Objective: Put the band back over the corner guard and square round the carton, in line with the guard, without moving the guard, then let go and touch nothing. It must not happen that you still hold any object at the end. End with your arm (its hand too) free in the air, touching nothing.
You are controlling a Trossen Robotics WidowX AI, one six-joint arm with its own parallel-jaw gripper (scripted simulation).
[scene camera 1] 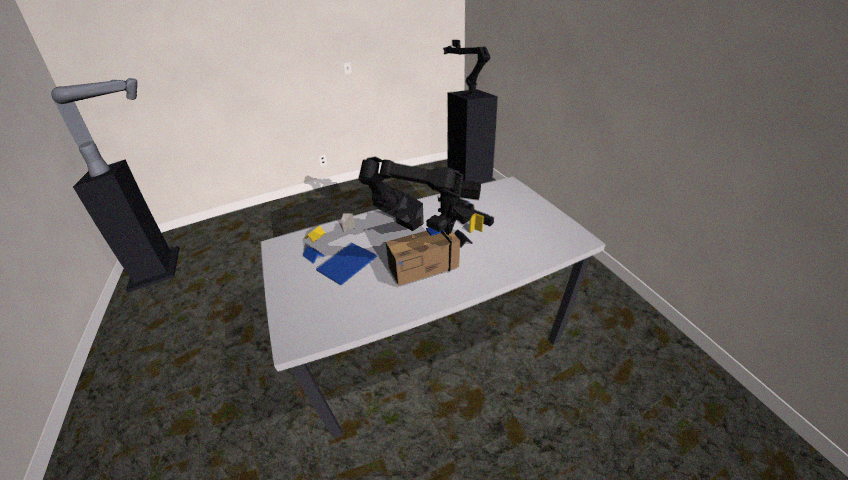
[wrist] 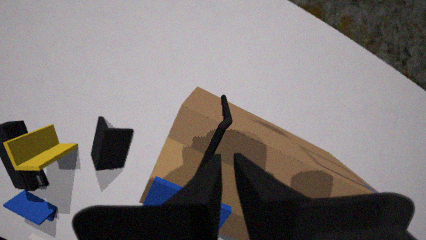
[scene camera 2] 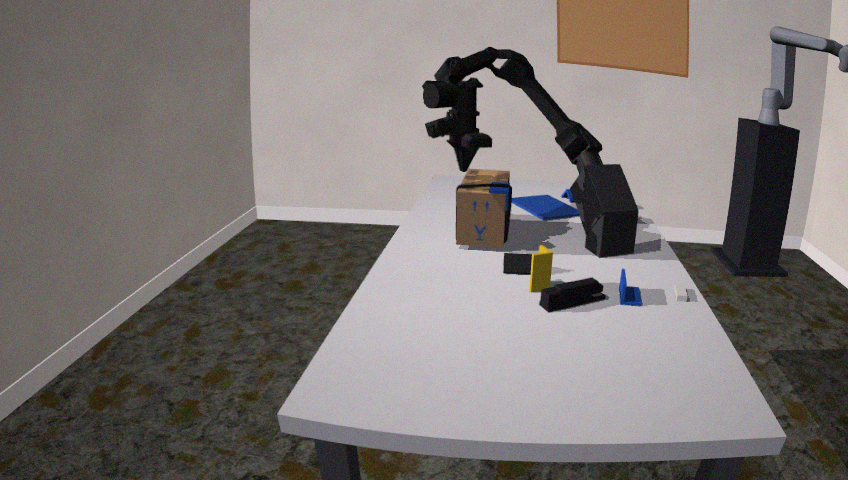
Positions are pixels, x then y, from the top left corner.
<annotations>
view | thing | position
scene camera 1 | my gripper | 448,233
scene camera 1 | blue flat sheet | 341,267
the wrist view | my gripper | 227,160
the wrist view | blue corner guard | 27,205
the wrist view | blue corner guard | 161,190
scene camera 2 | my gripper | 463,171
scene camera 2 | blue flat sheet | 545,207
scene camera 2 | black stapler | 588,290
</annotations>
